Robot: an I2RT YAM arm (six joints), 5 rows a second.
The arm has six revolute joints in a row. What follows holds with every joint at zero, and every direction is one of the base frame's.
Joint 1 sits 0.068 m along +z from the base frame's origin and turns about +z.
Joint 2 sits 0.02 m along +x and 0.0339 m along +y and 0.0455 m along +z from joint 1 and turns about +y.
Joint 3 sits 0.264 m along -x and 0.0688 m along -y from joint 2 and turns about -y.
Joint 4 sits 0.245 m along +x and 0.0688 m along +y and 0.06 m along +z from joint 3 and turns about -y.
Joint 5 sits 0.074 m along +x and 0.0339 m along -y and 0.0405 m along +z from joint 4 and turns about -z.
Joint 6 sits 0.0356 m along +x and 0.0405 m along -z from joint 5 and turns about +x.
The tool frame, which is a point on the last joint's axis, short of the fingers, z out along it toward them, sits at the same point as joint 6; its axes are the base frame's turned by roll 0, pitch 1.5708 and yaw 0 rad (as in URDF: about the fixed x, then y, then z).
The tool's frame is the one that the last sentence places.
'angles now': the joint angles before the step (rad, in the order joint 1, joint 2, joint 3, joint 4, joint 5, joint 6). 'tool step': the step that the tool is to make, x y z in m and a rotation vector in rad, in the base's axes. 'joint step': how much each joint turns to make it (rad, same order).
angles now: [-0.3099, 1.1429, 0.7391, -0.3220, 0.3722, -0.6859]
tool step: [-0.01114, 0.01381, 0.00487, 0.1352, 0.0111, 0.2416]
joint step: [0.0035, -0.0683, 0.0004, -0.1035, -0.2603, -0.0706]
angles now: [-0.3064, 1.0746, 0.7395, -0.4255, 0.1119, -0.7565]
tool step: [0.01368, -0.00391, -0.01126, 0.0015, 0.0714, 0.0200]
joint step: [0.0019, 0.0904, 0.0239, 0.0010, 0.0016, -0.0271]
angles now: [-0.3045, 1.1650, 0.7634, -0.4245, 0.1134, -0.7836]
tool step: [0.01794, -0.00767, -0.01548, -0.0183, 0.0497, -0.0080]
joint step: [-0.0038, 0.1111, 0.0189, 0.0528, 0.0271, -0.0185]
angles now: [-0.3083, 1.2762, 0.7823, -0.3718, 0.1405, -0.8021]
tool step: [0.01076, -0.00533, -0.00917, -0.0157, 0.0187, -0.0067]
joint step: [-0.0045, 0.0652, 0.0119, 0.0420, 0.0173, -0.0117]
